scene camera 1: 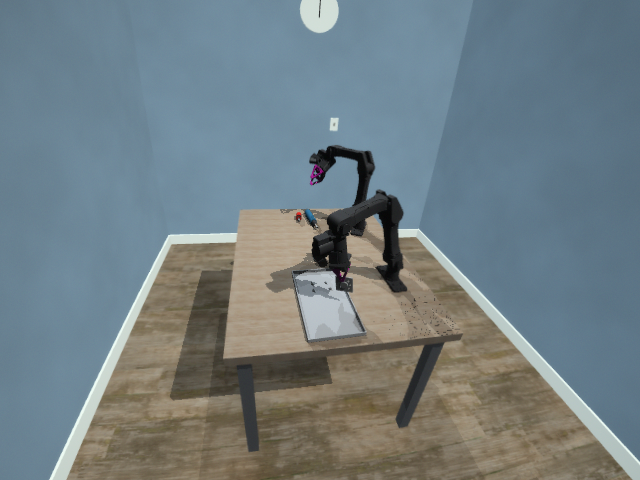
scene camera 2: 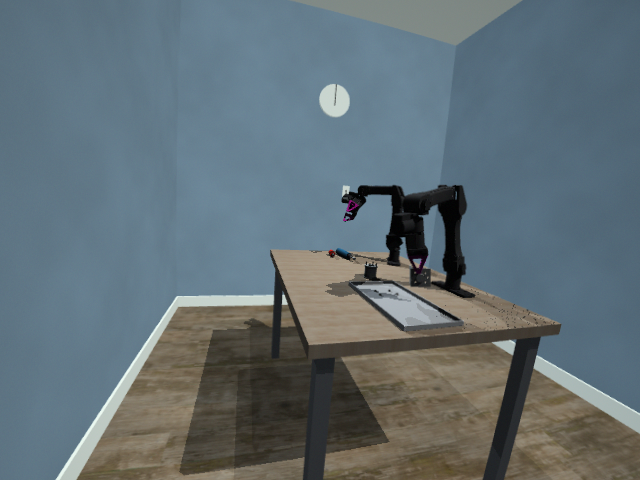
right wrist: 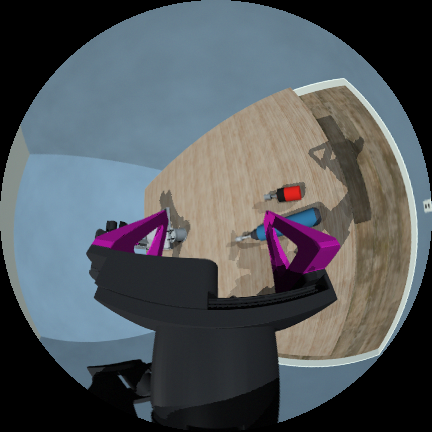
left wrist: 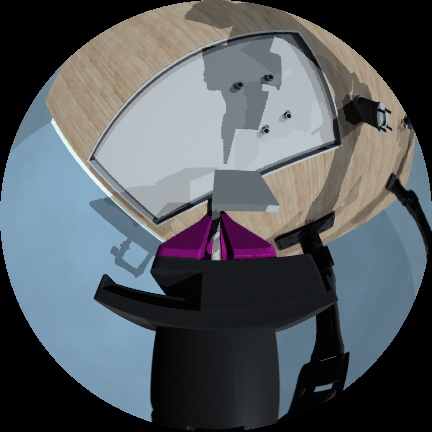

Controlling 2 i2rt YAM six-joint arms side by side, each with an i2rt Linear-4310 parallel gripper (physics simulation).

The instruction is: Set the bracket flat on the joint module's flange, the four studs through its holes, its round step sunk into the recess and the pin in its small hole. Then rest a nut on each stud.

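Pixels of known places: left gripper, fingertip midpoint: (scene camera 1: 342, 280) (scene camera 2: 418, 273) (right wrist: 138, 242) (left wrist: 215, 215); right gripper, fingertip midpoint: (scene camera 1: 310, 181) (scene camera 2: 345, 216) (right wrist: 215, 215); left arm's base at its link origin: (scene camera 1: 390, 278) (scene camera 2: 451, 289) (left wrist: 305, 230); right arm's base at its link origin: (scene camera 1: 358, 228) (scene camera 2: 393, 262) (left wrist: 392, 183).
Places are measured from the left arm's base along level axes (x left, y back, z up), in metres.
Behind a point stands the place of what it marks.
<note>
My left gripper (scene camera 1: 343, 278) @(y -0.303, x 0.116, z 0.116 m) (scene camera 2: 418, 270) @(y -0.303, x 0.116, z 0.116 m) (left wrist: 215, 215) @(y -0.303, x 0.116, z 0.116 m) is shut on the grey bracket (scene camera 1: 346, 285) @(y -0.290, x 0.135, z 0.106 m) (scene camera 2: 419, 277) @(y -0.303, x 0.126, z 0.105 m) (left wrist: 242, 189) @(y -0.313, x 0.083, z 0.113 m). The bracket hangs upright beside the tray's long edge; in scene camera 2 its square face shows the round step and corner holes. The dark joint module (scene camera 2: 370, 271) @(y -0.311, x -0.201, z 0.036 m) (left wrist: 370, 113) @(y -0.302, x -0.197, z 0.043 m) (right wrist: 179, 234) @(y -0.291, x -0.253, z 0.034 m) stands upright on the table beyond the tray's far end, studs up, apart from the bracket. Nuts (left wrist: 238, 85) @(y -0.390, x 0.024, z 0.009 m) (left wrist: 268, 78) @(y -0.384, x -0.019, z 0.008 m) (left wrist: 287, 115) @(y -0.323, x -0.018, z 0.009 m) (left wrist: 265, 130) @(y -0.314, x 0.025, z 0.009 m) lie in the tray. My right gripper (scene camera 1: 315, 178) @(y -0.247, x -0.674, z 0.260 m) (scene camera 2: 348, 214) @(y -0.247, x -0.674, z 0.260 m) (right wrist: 215, 215) @(y -0.247, x -0.674, z 0.260 m) is open and empty, high above the table.
The pale, low-rimmed tray (scene camera 1: 334, 338) @(y -0.384, x 0.301, z 0.007 m) (scene camera 2: 433, 326) @(y -0.378, x 0.301, z 0.007 m) (left wrist: 91, 159) @(y -0.472, x 0.292, z 0.008 m) lies on the wooden table (scene camera 1: 263, 330) @(y -0.628, x 0.207, z 0.000 m) (scene camera 2: 330, 325) @(y -0.679, x 0.217, z 0.000 m). A blue tool (scene camera 1: 310, 216) @(y -0.243, x -0.647, z 0.039 m) (scene camera 2: 343, 253) @(y -0.252, x -0.640, z 0.028 m) (right wrist: 302, 222) @(y -0.229, x -0.720, z 0.040 m) and a red tool (scene camera 1: 298, 215) @(y -0.313, x -0.681, z 0.034 m) (scene camera 2: 331, 253) @(y -0.319, x -0.676, z 0.020 m) (right wrist: 292, 193) @(y -0.299, x -0.714, z 0.033 m) lie at the table's far end.
</note>
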